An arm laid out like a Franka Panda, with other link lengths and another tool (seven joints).
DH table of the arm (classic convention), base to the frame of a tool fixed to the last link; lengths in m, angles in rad. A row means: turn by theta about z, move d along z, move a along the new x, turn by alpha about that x. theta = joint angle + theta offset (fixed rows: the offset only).
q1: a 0  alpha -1.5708  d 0.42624  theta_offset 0
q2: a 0  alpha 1.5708  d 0  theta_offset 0
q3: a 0.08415  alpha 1.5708  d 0.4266  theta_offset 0
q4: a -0.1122  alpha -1.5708  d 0  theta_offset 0
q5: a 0  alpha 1.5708  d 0.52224  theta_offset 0
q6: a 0.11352  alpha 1.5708  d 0  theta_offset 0
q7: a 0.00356  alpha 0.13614  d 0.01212  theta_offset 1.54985
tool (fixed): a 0  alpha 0  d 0.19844  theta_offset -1.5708
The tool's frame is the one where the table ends.
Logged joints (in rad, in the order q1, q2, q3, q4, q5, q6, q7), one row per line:
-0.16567 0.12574 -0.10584 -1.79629 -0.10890 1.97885 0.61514
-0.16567 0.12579 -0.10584 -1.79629 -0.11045 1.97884 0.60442
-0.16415 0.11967 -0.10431 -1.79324 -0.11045 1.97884 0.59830
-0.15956 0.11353 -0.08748 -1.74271 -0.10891 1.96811 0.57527
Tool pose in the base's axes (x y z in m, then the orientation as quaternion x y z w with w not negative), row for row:
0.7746 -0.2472 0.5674 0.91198 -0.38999 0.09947 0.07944
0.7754 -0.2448 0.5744 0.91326 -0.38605 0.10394 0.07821
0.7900 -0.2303 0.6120 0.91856 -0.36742 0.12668 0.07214
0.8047 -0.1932 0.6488 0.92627 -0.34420 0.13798 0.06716
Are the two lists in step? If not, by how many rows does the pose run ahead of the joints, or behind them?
The pose runs 1 row ahead of the joints: the pose in row i belongs to the joints in row i + 1.
